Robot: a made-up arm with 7 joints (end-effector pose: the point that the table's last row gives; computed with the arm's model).
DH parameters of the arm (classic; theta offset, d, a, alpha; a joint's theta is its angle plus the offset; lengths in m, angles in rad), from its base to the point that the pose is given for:
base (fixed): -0.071 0 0 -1.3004
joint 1: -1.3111 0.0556 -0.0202 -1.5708
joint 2: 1.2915 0 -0.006 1.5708
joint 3: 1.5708 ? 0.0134 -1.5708
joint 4: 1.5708 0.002 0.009 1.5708
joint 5: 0 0.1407 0.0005 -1.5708
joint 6: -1.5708 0 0.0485 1.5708
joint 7: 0 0 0 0
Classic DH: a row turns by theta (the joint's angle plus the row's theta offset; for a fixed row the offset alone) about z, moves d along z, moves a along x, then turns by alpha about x.
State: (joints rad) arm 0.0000 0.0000 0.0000 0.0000 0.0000 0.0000 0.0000
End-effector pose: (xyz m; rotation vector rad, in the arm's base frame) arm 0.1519 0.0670 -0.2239 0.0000 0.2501 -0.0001
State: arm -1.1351 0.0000 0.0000 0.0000 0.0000 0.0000 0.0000
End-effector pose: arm 0.2761 -0.0141 0.0360 -0.0383 -0.8431 -0.3043
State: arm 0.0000 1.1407 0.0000 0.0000 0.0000 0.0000 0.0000
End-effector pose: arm 0.1790 0.2217 -0.1179 1.1345 0.2222 -0.1427
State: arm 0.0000 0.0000 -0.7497 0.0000 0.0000 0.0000 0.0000
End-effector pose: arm 0.1006 -0.0716 -0.2108 -0.0937 0.2382 -0.7459
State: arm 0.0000 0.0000 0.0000 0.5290 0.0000 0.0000 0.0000
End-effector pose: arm 0.0989 0.0670 -0.3076 0.0001 0.7791 -0.0001
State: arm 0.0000 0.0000 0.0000 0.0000 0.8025 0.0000 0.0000
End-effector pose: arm 0.1520 0.0674 -0.2238 0.7982 0.2364 -0.1005
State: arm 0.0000 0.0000 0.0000 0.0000 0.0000 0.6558 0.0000
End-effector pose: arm 0.1349 0.0670 -0.2501 0.0001 0.9059 -0.0001
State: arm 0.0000 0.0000 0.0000 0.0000 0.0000 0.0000 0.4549
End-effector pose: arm 0.1519 0.0670 -0.2239 0.0569 0.2457 0.4524
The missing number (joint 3, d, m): -0.1658
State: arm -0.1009 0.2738 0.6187 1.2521 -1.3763 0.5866 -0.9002
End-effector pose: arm 0.0143 0.1673 -0.3349 -1.7840 0.1624 0.4487
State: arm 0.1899 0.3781 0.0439 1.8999 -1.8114 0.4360 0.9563
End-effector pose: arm -0.1891 0.1664 -0.2713 0.3903 -1.7970 -2.1817
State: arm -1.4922 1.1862 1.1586 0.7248 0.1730 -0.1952 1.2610
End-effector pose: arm 0.1237 0.3459 0.1295 -0.8714 -1.1212 2.2848
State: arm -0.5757 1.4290 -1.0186 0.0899 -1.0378 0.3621 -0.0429
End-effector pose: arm 0.1824 0.2083 -0.1617 0.5327 1.0272 -0.2910
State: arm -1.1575 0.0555 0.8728 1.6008 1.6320 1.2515 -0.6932
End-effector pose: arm 0.2511 0.0684 -0.2264 0.5164 2.0206 -0.2458
